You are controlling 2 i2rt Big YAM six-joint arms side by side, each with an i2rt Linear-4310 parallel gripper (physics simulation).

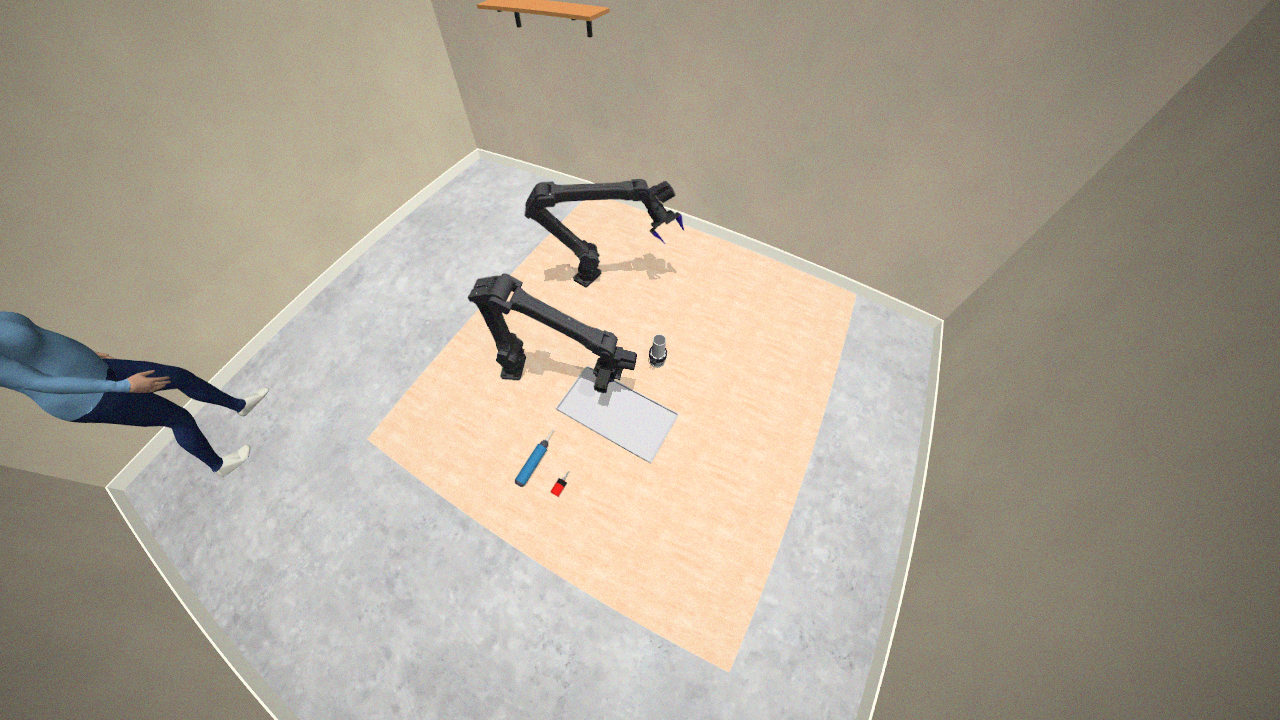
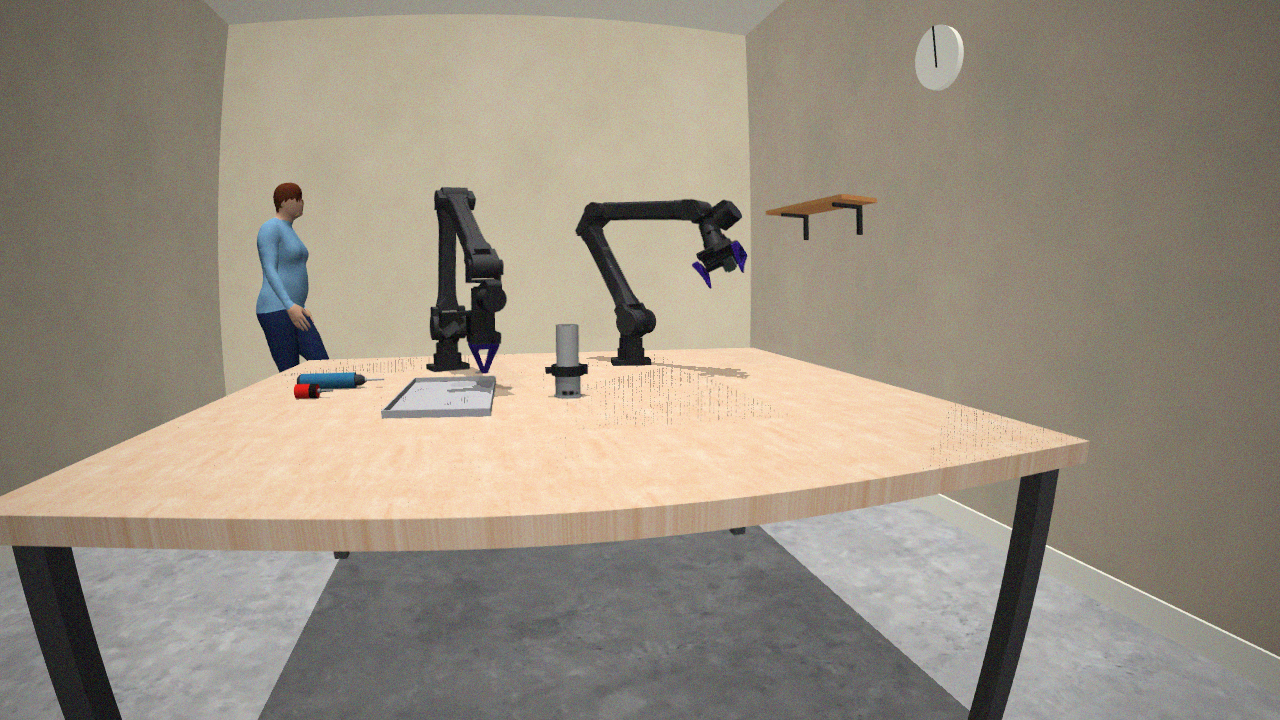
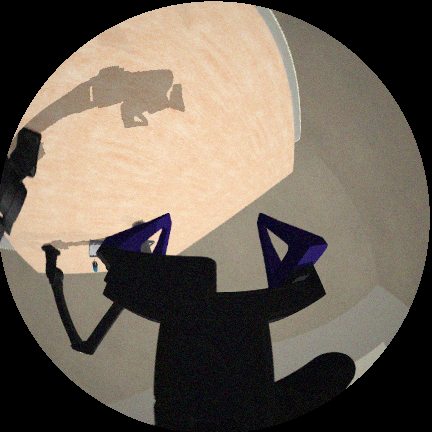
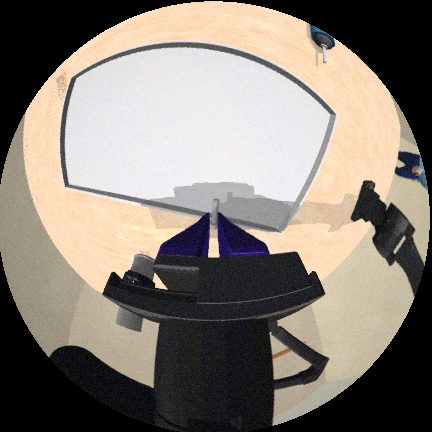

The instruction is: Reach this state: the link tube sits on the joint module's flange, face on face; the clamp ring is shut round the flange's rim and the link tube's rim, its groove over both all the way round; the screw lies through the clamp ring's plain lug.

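Pixels of known places: left gripper, between the fingertips: (image 1: 674, 237) (image 2: 726, 279) (image 3: 213, 217); right gripper, between the fingertips: (image 2: 484, 373) (image 4: 213, 217); left arm's base, origin of its link: (image 1: 587, 276) (image 2: 630, 363); right arm's base, origin of its link: (image 1: 513, 367) (image 2: 447, 368) (image 3: 50, 249) (image 4: 362, 199).
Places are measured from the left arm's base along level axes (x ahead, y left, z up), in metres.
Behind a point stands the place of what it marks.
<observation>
The grey link tube (image 1: 659, 341) @(z 0.160, x 0.538, y -0.190 m) (image 2: 566, 343) @(z 0.121, x 0.559, y -0.185 m) (image 4: 130, 319) @(z 0.142, x 0.526, y -0.208 m) stands upright on the joint module (image 2: 567, 387) @(z 0.025, x 0.562, y -0.184 m) (image 4: 143, 262) @(z 0.019, x 0.531, y -0.212 m). The black clamp ring (image 2: 566, 369) @(z 0.066, x 0.570, y -0.185 m) (image 4: 138, 278) @(z 0.063, x 0.527, y -0.226 m) is around their junction, a lug sticking out at each side; how fully its groove covers the rims is too small to tell. My right gripper (image 2: 484, 369) @(z 0.041, x 0.447, y -0.388 m) (image 4: 213, 217) @(z 0.041, x 0.447, y -0.388 m) is shut on the screw (image 4: 215, 206) @(z 0.047, x 0.451, y -0.403 m), whose shank points out beyond the fingertips, a little above the tray's edge. My left gripper (image 1: 671, 234) @(z 0.261, x 0.322, y 0.223 m) (image 2: 725, 279) @(z 0.261, x 0.322, y 0.223 m) (image 3: 213, 217) @(z 0.261, x 0.322, y 0.223 m) is open and empty, high above the table, away from the parts.
The shallow grey tray (image 1: 626, 422) @(z 0.004, x 0.596, y -0.475 m) (image 2: 438, 414) @(z 0.006, x 0.749, y -0.433 m) (image 4: 200, 125) @(z 0.004, x 0.492, y -0.467 m) lies beside the joint module. A blue screwdriver-like tool (image 1: 531, 463) @(z 0.040, x 0.430, y -0.814 m) (image 2: 329, 380) @(z 0.025, x 0.442, y -0.805 m) (image 4: 321, 39) and a smaller red one (image 1: 558, 488) @(z 0.032, x 0.563, y -0.821 m) (image 2: 307, 391) @(z 0.019, x 0.571, y -0.808 m) lie beyond the tray. A person (image 1: 62, 376) (image 2: 284, 268) stands beside the table.
</observation>
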